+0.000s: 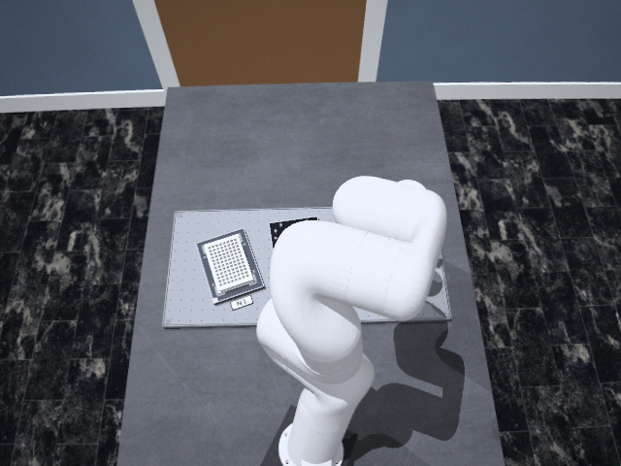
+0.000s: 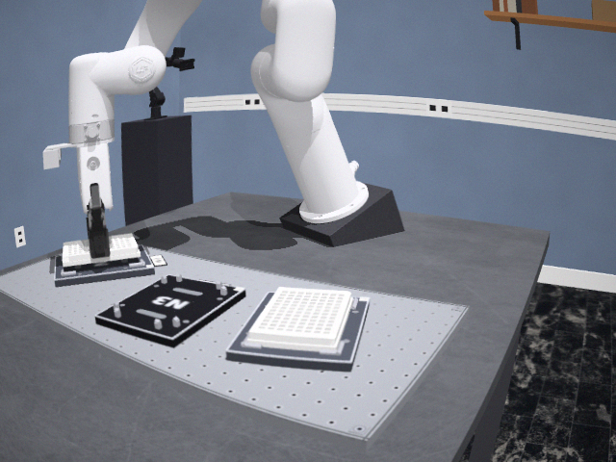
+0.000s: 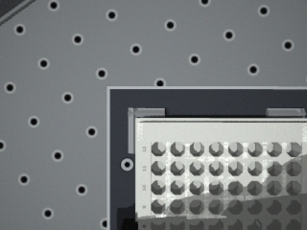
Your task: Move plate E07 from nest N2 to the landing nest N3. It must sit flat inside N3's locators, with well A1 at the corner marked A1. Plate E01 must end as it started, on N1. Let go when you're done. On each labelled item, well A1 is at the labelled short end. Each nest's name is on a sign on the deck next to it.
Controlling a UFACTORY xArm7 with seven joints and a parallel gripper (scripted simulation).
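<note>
Now: the nest N2 4 cm below my hand. Round my hand: plate E07: 1 cm below; nest N3: 20 cm to the left, 6 cm ahead, 4 cm below; plate E01: 37 cm to the left, 4 cm ahead, 2 cm below.
</note>
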